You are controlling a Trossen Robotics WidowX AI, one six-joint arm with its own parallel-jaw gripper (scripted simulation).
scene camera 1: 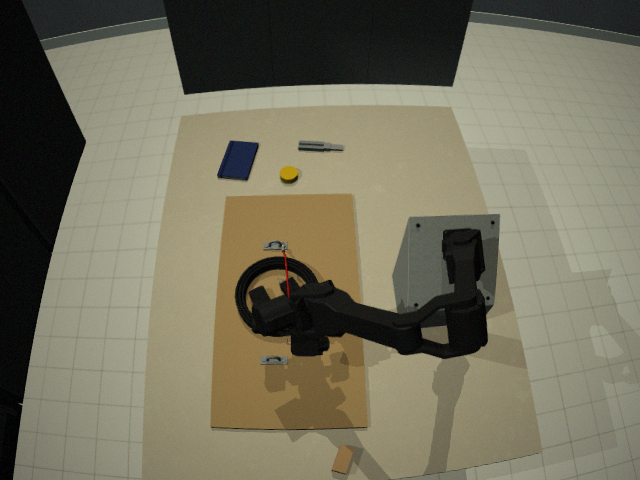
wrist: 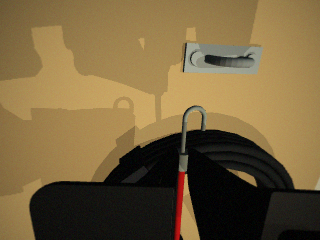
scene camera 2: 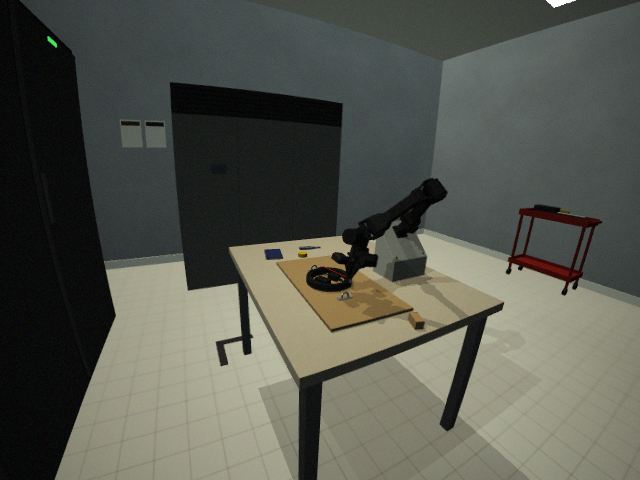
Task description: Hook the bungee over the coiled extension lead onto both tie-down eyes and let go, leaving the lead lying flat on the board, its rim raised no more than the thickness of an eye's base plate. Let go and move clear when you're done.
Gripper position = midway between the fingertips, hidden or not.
Note:
In view: my gripper (scene camera 2: 348, 279) and a tie-down eye (wrist: 198, 58).
My gripper shows as well in the wrist view (wrist: 181, 155).

